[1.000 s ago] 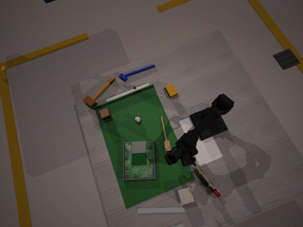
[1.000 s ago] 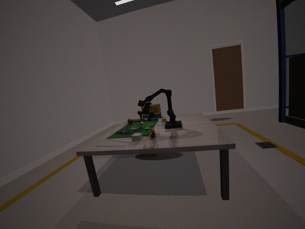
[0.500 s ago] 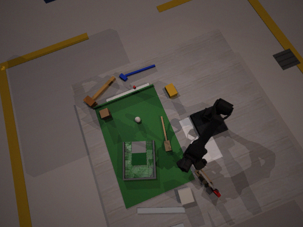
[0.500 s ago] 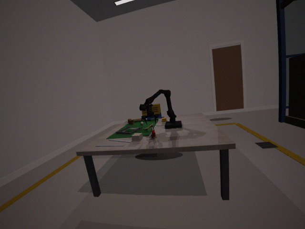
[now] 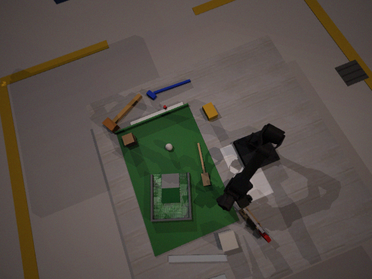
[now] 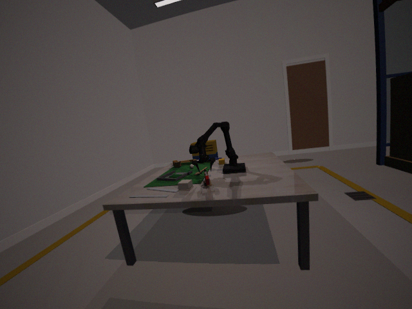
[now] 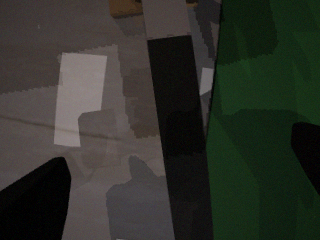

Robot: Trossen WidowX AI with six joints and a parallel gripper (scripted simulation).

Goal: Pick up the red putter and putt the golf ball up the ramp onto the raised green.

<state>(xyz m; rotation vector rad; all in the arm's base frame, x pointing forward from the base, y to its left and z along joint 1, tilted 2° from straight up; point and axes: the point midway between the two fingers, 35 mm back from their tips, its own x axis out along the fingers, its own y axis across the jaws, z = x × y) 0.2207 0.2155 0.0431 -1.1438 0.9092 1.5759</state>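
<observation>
Right now the red putter is 11 cm to the left of my gripper tip and 3 cm behind it. From my gripper tip the other things lie so: yellow block (51 cm to the right, 8 cm behind, 3 cm below); white golf ball (39 cm to the right, 23 cm ahead, 3 cm below); wooden cube (52 cm to the right, 44 cm ahead, 2 cm below).
</observation>
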